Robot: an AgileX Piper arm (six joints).
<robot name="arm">
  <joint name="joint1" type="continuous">
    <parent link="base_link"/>
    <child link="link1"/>
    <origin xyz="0 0 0.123" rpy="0 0 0"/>
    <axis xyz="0 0 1"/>
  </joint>
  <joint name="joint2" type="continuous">
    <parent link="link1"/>
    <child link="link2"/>
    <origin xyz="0 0 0" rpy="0 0 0"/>
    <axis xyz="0 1 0"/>
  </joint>
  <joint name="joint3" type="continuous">
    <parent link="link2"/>
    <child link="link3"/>
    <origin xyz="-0.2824 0 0.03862" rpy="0 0 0"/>
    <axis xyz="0 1 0"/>
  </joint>
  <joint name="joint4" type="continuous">
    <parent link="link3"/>
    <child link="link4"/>
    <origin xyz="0.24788 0 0.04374" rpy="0 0 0"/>
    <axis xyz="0.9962 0 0.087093"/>
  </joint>
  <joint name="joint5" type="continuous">
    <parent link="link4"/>
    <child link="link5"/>
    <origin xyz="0 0 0" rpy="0 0 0"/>
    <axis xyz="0 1 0"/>
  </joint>
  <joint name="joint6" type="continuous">
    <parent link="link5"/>
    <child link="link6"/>
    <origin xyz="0.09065 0 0.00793" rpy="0 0 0"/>
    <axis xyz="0.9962 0 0.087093"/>
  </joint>
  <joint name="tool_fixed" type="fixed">
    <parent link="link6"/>
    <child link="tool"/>
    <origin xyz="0 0 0" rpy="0 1.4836 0"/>
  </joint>
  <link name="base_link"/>
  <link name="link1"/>
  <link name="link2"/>
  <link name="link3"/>
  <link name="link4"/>
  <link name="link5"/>
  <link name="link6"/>
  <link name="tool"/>
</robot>
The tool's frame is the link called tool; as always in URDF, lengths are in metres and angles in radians. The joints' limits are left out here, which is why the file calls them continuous.
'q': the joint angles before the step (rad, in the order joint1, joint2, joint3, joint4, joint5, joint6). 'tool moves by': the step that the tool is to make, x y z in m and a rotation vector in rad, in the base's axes. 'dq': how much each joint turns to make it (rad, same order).
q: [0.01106 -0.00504 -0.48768 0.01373 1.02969 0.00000]
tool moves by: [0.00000 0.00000 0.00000 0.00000 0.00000 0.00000]
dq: [0.00000 0.00000 0.00000 0.00000 0.00000 0.00000]
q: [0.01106 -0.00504 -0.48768 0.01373 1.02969 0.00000]
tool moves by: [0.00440 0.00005 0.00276 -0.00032 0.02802 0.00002]
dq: [0.00000 0.03639 -0.01027 0.00000 0.00191 0.00000]
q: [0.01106 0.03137 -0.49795 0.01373 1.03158 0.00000]
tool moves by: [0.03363 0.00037 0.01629 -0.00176 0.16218 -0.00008]
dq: [-0.00007 0.23740 -0.06883 0.00006 -0.00639 -0.00008]
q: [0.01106 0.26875 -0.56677 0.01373 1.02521 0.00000]
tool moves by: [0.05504 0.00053 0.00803 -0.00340 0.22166 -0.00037]
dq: [0.00015 0.31993 -0.09055 -0.00112 -0.00770 0.00017]
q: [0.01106 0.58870 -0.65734 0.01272 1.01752 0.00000]
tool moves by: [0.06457 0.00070 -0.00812 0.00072 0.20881 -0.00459]
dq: [-0.00003 0.33022 -0.10403 0.00002 -0.01746 0.00526]
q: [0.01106 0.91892 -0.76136 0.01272 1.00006 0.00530]
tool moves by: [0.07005 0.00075 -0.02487 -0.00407 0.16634 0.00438]
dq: [0.00000 0.33102 -0.12739 0.00000 -0.03721 -0.00530]
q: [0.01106 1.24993 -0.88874 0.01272 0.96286 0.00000]
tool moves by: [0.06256 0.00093 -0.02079 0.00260 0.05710 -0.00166]
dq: [0.00001 0.25753 -0.16216 0.00359 -0.03831 0.00001]
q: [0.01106 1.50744 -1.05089 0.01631 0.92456 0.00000]
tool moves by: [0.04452 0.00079 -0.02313 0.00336 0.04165 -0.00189]
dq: [0.00002 0.18693 -0.13109 0.00425 -0.01423 0.00002]
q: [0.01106 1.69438 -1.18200 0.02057 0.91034 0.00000]
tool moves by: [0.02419 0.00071 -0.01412 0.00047 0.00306 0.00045]
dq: [0.00116 0.09766 -0.07393 0.00076 -0.02068 -0.00001]
